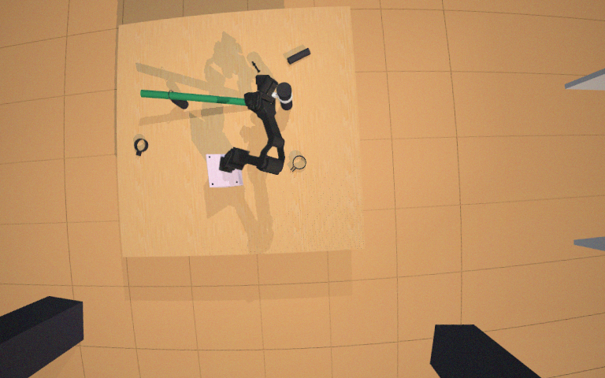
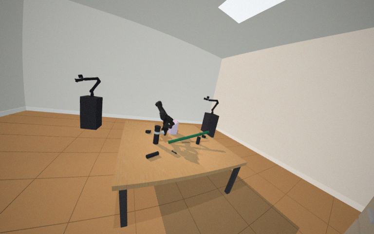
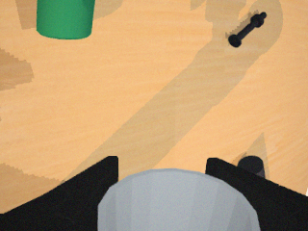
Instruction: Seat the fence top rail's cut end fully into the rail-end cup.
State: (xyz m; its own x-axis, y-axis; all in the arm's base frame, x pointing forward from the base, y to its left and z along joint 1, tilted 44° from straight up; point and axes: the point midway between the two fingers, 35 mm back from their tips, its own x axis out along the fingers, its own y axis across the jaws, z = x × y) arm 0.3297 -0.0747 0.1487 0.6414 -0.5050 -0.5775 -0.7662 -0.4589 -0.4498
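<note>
Right now the white rail-end cup is 3 cm to the right of my gripper tip, 3 cm above it and 2 cm behind it. Round my gripper tip: black cylinder: 25 cm ahead, 14 cm to the right, 9 cm below; then small dark line post: 45 cm to the left, 4 cm behind; then small black bolt: 18 cm ahead, 10 cm below, 8 cm to the left.
</note>
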